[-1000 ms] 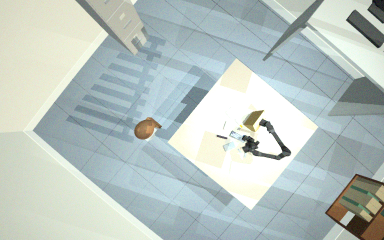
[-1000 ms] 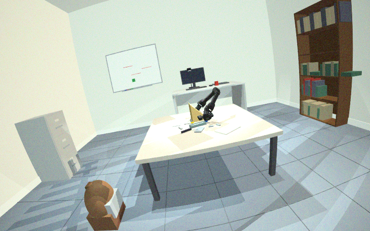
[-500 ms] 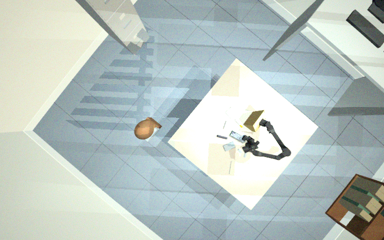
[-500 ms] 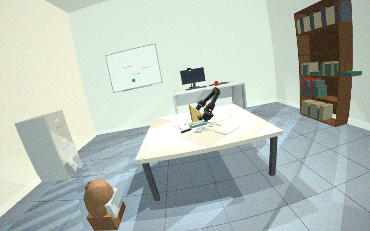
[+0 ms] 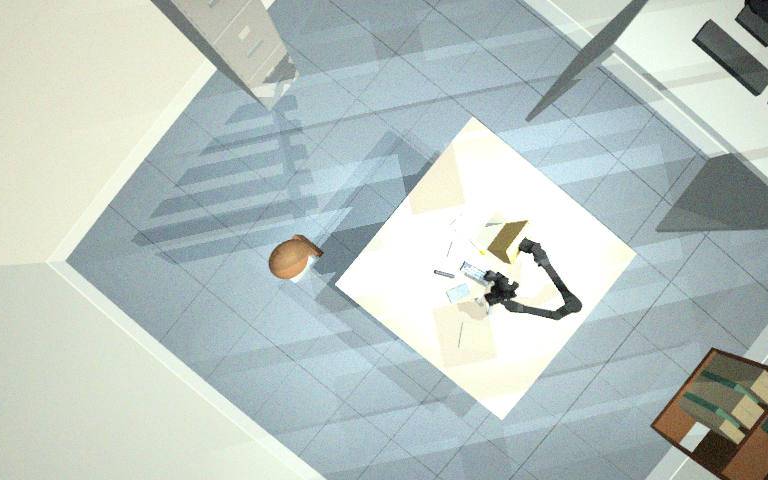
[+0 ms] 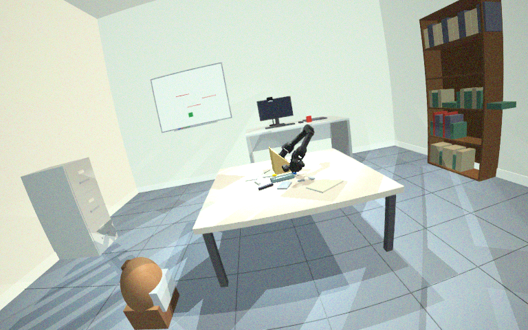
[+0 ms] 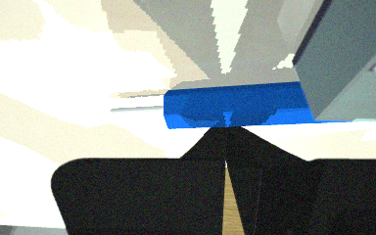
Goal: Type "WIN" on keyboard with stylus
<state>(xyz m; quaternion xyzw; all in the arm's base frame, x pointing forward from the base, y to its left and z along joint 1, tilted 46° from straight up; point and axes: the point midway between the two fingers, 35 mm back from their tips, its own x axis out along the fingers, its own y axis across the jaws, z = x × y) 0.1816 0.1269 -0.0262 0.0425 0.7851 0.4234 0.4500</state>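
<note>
Now: gripper tip 20 mm to the right of the blue stylus and 10 mm short of it. Also, from my gripper tip: W key: 90 mm ahead, 50 mm to the right, 10 mm above; small block: 200 mm ahead, 40 mm to the left; yellow-tipped marker: 180 mm to the right, 20 mm behind.
</note>
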